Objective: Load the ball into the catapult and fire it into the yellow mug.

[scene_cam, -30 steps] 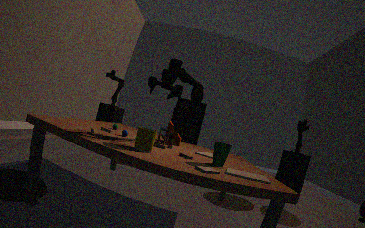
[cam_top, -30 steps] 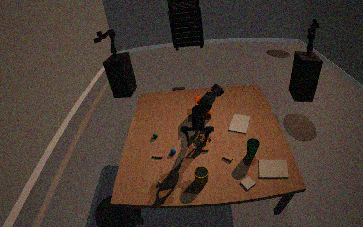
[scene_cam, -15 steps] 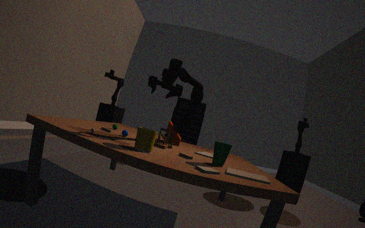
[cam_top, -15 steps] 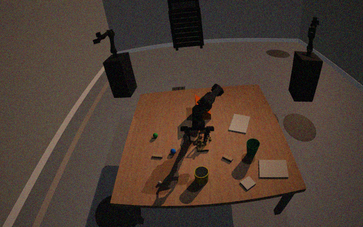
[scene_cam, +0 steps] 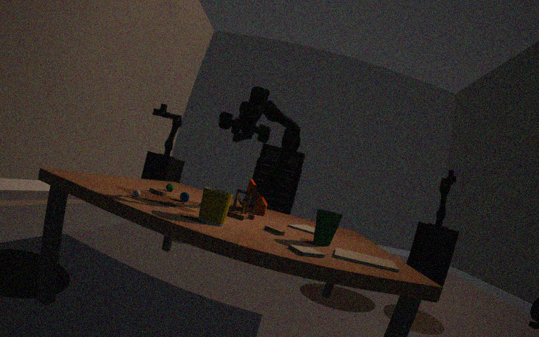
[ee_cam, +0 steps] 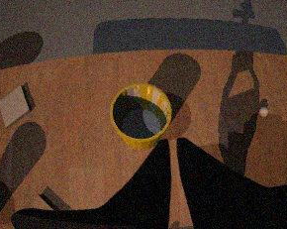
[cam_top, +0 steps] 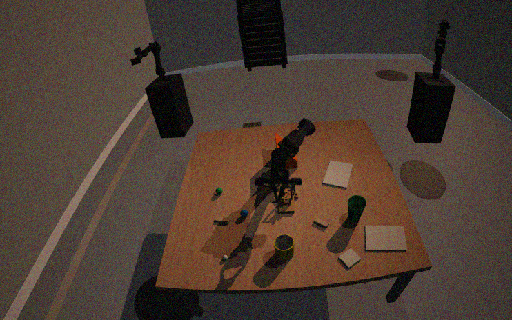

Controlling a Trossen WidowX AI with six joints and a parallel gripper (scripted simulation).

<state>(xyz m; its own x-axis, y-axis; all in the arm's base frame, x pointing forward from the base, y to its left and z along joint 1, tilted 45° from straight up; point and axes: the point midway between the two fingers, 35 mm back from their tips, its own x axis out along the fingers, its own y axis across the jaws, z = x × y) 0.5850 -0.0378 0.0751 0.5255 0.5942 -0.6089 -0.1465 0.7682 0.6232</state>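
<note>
Now: gripper tip 350 mm past the dark ball, 10 mm to the left of it and 210 mm above it. The rest, counted from my gripper tip: yellow mug 80 mm ahead, 20 mm to the left, 240 mm below; small wooden catapult 280 mm behind, 20 mm to the left, 220 mm below; blue ball 150 mm behind, 210 mm to the right, 250 mm below.
</note>
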